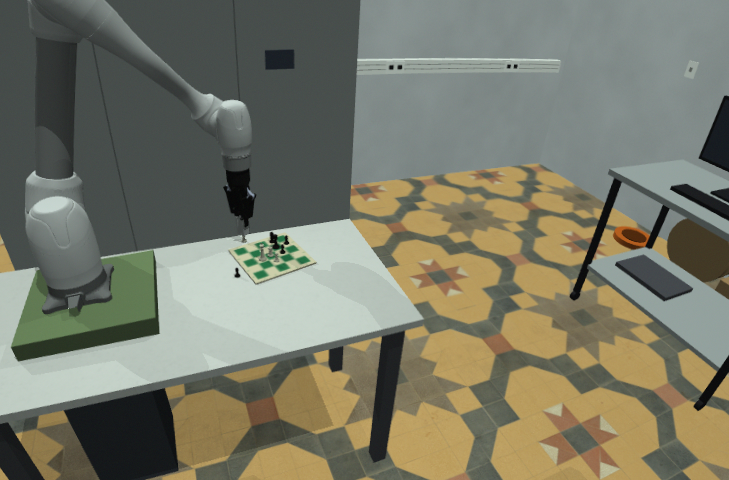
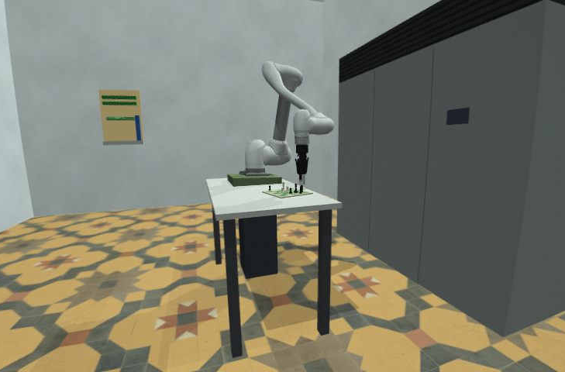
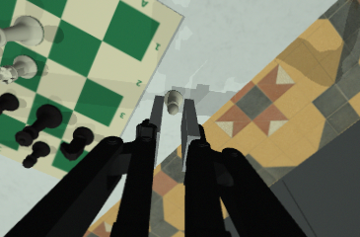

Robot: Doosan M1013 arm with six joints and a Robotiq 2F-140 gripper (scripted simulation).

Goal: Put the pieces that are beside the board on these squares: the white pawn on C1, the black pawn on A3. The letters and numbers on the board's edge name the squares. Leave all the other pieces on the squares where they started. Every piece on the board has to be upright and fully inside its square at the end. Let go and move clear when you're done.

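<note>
My gripper is now 70 mm short of the chessboard, 130 mm to the left of it and 60 mm above it.
</note>
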